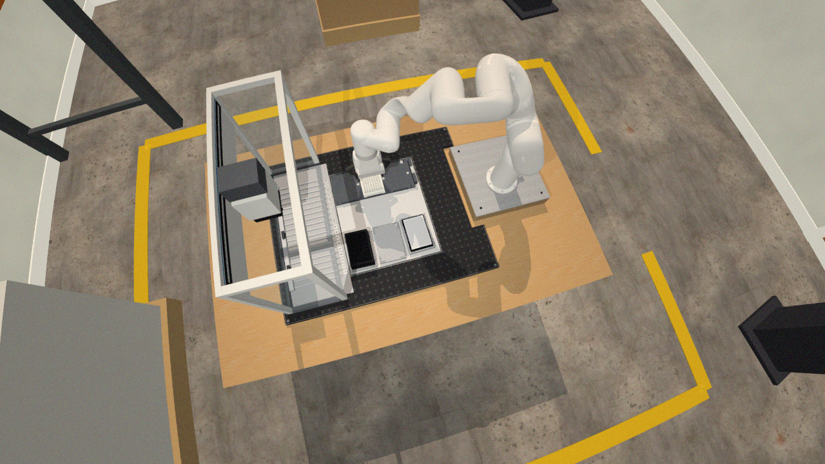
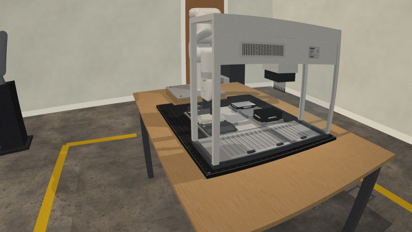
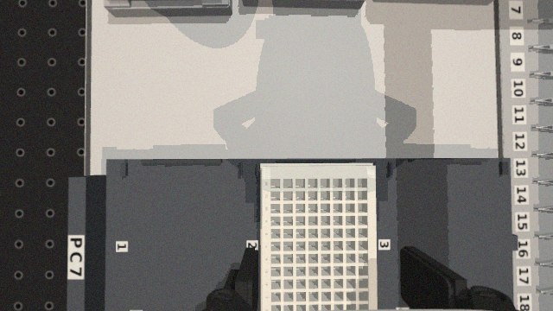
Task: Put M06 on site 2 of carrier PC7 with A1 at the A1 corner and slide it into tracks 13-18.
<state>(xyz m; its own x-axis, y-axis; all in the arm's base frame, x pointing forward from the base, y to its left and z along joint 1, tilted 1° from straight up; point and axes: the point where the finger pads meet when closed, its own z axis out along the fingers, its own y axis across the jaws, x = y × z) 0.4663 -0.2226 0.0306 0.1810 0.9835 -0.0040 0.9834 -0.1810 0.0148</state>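
Now: hand 4 cm above the white 96-well plate M06. The rest, counted from my hand: dark grey carrier PC7 (1 cm behind, 5 cm below); S2 nest (4 cm ahead, 26 cm to the left, 6 cm below).
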